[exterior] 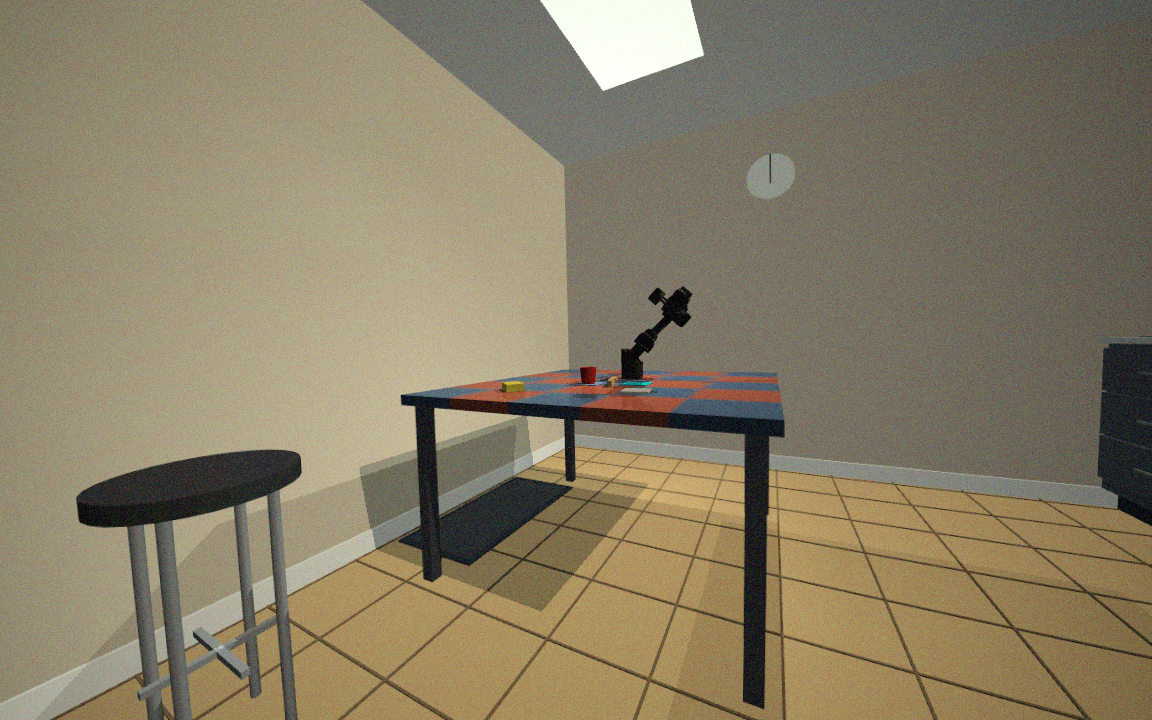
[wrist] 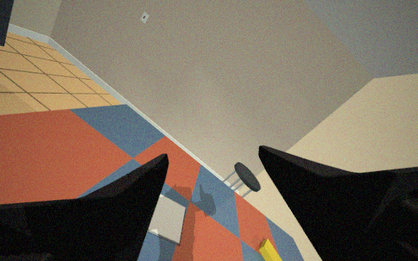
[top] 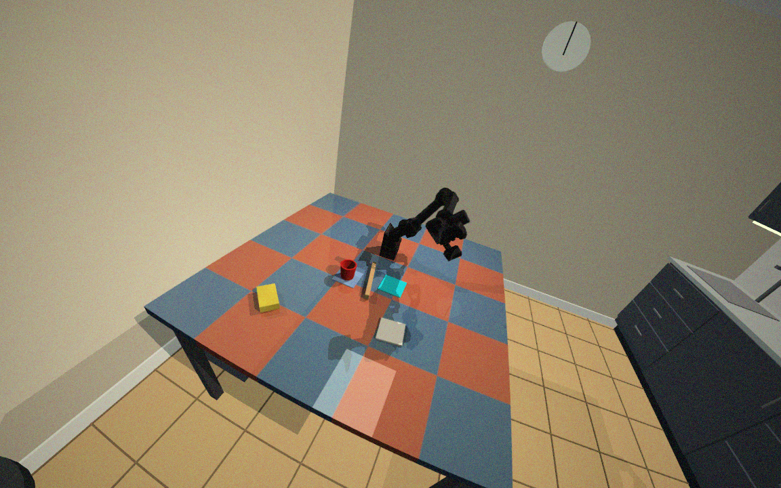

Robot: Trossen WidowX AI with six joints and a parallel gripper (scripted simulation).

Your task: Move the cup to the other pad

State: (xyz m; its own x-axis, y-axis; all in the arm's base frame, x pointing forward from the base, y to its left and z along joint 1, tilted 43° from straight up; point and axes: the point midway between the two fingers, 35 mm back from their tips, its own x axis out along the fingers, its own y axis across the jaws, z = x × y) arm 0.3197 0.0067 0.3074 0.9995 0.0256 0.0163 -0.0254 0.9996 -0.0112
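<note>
The red cup is 7 cm behind my gripper tip, 36 cm to the right of it and 28 cm below it. The rest, counted from my gripper tip: white tile: 15 cm ahead, 10 cm to the right, 31 cm below; then wooden bar: 9 cm behind, 25 cm to the right, 31 cm below; then cyan pad: 10 cm behind, 15 cm to the right, 33 cm below.
</note>
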